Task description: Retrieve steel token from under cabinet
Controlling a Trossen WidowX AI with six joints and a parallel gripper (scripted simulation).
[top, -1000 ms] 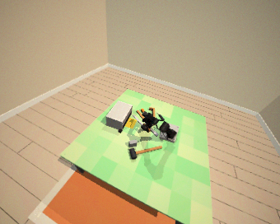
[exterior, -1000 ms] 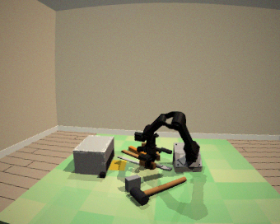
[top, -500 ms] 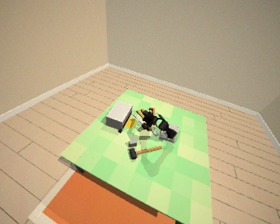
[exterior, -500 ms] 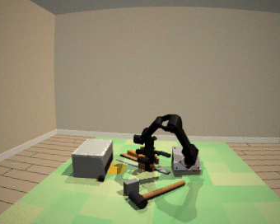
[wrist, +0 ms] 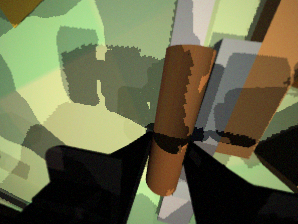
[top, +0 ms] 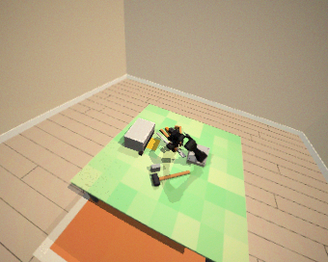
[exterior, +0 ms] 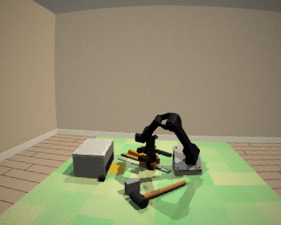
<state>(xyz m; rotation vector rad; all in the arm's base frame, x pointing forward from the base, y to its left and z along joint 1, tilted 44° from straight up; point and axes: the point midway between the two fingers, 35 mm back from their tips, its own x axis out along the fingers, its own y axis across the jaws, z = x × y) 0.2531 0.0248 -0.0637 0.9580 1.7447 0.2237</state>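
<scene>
Now: the flat grey tool 6 cm behind my gripper tip. The rest, counted from my gripper tip: small grey block: 29 cm to the left, 7 cm ahead, 2 cm above; then steel token: 37 cm ahead, 1 cm to the left, 1 cm below.
</scene>
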